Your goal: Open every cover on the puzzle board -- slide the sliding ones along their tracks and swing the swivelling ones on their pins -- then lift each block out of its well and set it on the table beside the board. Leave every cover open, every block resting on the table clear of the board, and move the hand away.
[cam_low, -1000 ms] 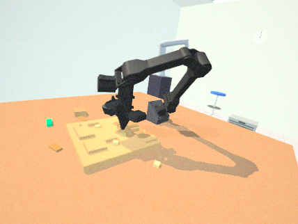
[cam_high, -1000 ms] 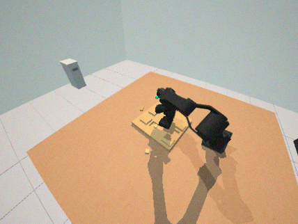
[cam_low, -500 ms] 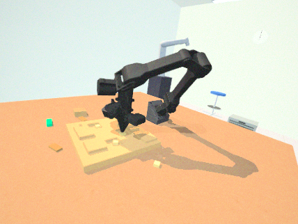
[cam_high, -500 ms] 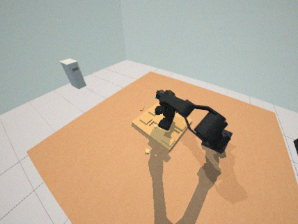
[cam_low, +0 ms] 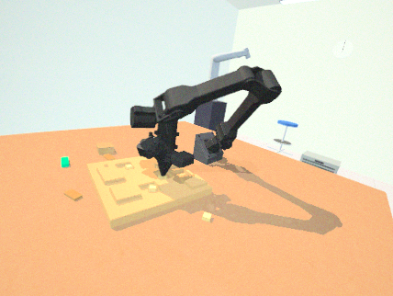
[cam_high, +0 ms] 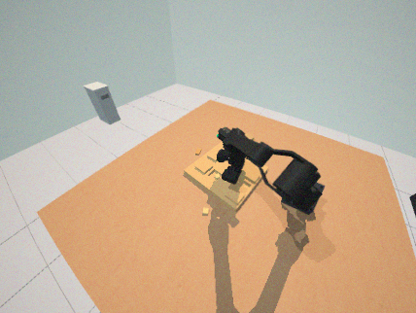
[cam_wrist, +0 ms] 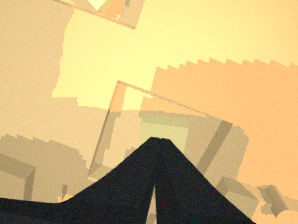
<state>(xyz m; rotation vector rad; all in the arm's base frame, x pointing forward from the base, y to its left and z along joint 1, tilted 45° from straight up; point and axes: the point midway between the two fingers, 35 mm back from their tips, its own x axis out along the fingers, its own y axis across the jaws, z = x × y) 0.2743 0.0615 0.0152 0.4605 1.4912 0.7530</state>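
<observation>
The tan puzzle board is 5 cm ahead of my gripper tip.
</observation>
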